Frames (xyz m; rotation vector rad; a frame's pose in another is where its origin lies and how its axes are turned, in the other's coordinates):
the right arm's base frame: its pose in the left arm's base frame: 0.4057 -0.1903 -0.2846 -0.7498 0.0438 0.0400
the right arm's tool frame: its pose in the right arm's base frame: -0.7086 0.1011 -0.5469 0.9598 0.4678 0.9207
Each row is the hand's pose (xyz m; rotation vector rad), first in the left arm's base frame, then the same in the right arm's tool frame.
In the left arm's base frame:
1: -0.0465 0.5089 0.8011 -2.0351 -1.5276 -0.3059
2: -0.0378 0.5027 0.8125 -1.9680 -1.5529 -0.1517
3: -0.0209 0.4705 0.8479 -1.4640 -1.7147 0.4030
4: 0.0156 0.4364 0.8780 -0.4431 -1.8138 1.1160
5: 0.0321 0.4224 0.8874 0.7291 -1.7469 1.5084
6: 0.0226 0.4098 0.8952 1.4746 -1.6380 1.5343
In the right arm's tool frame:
1: -0.0547 1.3682 1.2347 2.4374 1.0850 1.1755
2: -0.0607 1.3650 1.2487 2.5377 1.1703 1.0523
3: -0.0932 1.3500 1.2848 -2.5156 -1.6064 -0.3710
4: -0.1139 1.3222 1.3317 -1.7172 -1.8887 0.7468
5: -0.1200 1.3088 1.3501 -0.6580 -1.9490 1.5779
6: -0.1374 1.3072 1.3482 0.0717 -1.9107 1.9055

